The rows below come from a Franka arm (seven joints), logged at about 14 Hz.
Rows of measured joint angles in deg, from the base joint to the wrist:
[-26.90 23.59 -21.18 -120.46 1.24 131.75 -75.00]
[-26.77 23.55 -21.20 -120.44 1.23 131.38 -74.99]
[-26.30 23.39 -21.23 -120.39 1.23 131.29 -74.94]
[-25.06 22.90 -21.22 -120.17 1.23 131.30 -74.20]
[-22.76 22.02 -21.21 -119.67 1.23 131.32 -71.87]
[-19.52 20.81 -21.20 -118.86 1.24 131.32 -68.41]
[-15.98 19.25 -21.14 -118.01 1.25 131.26 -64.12]
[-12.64 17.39 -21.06 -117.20 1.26 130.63 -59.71]
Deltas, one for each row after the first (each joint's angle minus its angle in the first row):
[0.13 -0.04 -0.02 0.02 -0.01 -0.37 0.01]
[0.60 -0.20 -0.05 0.07 -0.01 -0.46 0.06]
[1.84 -0.69 -0.04 0.29 -0.01 -0.45 0.80]
[4.14 -1.57 -0.03 0.79 -0.01 -0.43 3.13]
[7.38 -2.78 -0.02 1.60 0.00 -0.43 6.59]
[10.92 -4.34 0.04 2.45 0.01 -0.49 10.88]
[14.26 -6.20 0.12 3.26 0.02 -1.12 15.29]

